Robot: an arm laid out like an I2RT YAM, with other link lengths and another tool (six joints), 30 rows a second.
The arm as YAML. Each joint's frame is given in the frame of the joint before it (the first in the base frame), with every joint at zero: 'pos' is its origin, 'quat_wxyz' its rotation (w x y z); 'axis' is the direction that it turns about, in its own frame. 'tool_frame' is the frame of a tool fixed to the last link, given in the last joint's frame.
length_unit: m
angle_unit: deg
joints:
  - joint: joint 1
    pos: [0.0, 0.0, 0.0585]
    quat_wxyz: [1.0, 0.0, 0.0, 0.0]
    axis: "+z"
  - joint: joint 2
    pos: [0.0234, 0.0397, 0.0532]
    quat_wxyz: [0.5, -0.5, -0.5, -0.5]
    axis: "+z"
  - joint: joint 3
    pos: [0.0, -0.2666, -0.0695]
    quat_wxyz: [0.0, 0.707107, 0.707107, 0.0]
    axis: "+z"
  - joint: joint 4
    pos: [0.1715, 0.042, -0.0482]
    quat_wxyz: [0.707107, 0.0, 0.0, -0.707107]
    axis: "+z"
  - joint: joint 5
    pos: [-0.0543, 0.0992, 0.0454]
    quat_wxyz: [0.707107, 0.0, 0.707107, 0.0]
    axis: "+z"
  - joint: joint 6
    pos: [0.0, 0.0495, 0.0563]
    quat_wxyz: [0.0, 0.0, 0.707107, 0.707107]
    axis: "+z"
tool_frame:
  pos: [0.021, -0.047, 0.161]
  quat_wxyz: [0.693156, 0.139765, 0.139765, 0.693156]
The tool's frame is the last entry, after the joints.
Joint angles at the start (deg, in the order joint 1, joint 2, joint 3, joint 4, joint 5, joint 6):
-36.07 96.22 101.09 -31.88 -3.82 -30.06
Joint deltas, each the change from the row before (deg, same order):
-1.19 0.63 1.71 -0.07 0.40 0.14
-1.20 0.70 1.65 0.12 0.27 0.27
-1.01 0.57 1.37 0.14 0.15 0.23
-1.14 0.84 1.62 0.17 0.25 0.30
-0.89 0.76 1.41 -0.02 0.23 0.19
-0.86 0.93 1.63 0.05 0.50 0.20
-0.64 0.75 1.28 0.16 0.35 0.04
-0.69 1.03 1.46 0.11 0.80 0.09
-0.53 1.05 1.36 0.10 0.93 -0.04
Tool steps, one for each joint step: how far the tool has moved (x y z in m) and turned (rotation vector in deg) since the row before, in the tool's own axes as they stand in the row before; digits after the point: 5 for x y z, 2 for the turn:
-0.00131 -0.01442 0.00440 1.79 0.08 0.62
-0.00148 -0.01410 0.00491 1.72 0.02 0.78
-0.00152 -0.01176 0.00403 1.40 -0.05 0.67
-0.00092 -0.01285 0.00575 1.60 0.08 0.73
-0.00028 -0.00973 0.00497 1.23 0.15 0.49
-0.00065 -0.01052 0.00596 1.50 0.15 0.47
-0.00119 -0.00794 0.00469 1.16 -0.05 0.29
0.00071 -0.00873 0.00681 1.53 0.32 0.21
0.00108 -0.00707 0.00682 1.45 0.35 0.00

